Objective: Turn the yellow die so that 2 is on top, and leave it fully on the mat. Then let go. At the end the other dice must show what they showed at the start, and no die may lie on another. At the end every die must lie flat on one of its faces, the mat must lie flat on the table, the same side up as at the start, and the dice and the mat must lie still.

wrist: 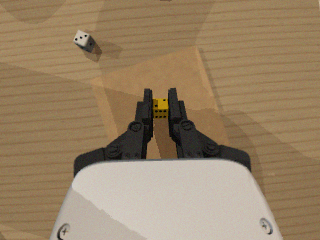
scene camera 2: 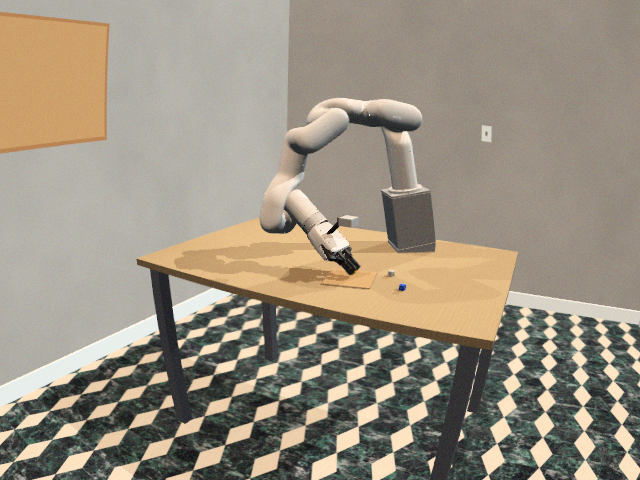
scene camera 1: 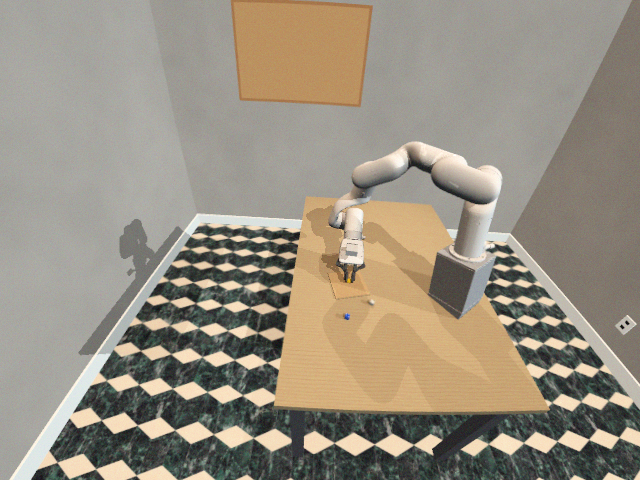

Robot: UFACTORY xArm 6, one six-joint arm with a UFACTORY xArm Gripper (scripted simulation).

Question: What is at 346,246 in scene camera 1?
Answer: My gripper.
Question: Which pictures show my gripper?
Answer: The wrist view, scene camera 2 and scene camera 1: all of them.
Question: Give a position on a mat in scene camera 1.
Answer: At 341,289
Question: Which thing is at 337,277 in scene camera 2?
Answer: A mat.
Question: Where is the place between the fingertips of my gripper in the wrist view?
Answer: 160,99
